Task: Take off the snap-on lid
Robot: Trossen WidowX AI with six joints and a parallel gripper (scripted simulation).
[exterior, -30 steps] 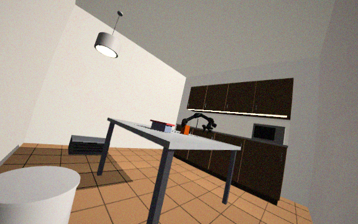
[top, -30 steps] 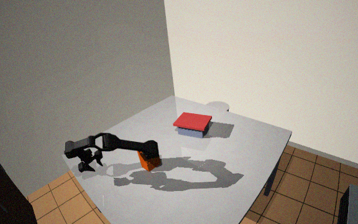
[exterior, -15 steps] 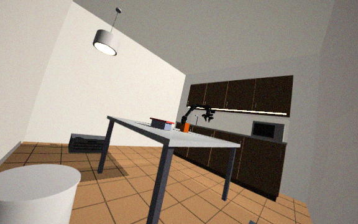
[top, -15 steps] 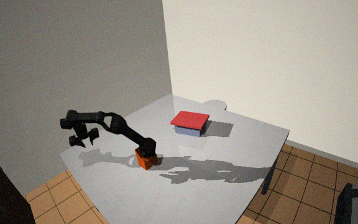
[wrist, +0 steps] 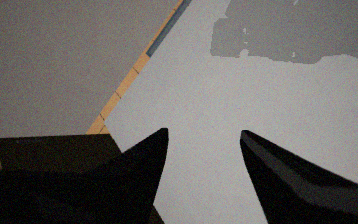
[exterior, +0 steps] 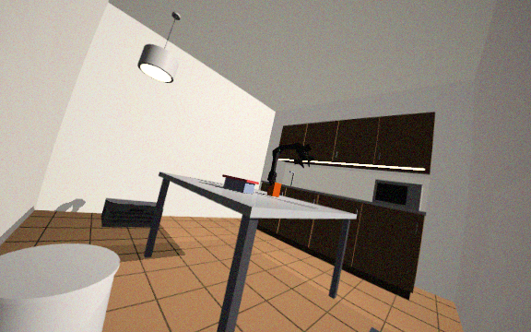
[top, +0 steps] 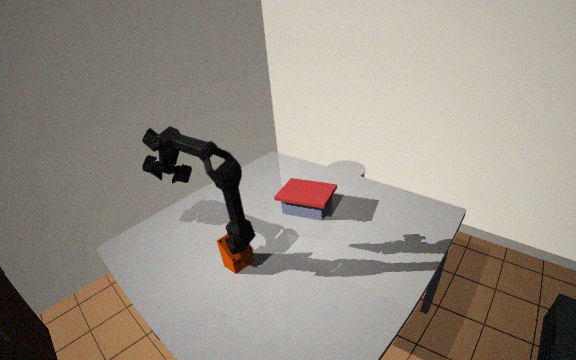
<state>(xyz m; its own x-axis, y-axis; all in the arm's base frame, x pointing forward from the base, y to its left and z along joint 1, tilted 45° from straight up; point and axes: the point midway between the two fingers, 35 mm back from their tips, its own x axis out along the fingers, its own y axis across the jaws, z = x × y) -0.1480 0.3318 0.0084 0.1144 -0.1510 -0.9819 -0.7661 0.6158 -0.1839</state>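
My gripper tip is now 55 cm short of the red lid, 23 cm above it and 16 cm to the left of it. Round my gripper tip: storage box (55 cm ahead, 28 cm below, 16 cm to the right).
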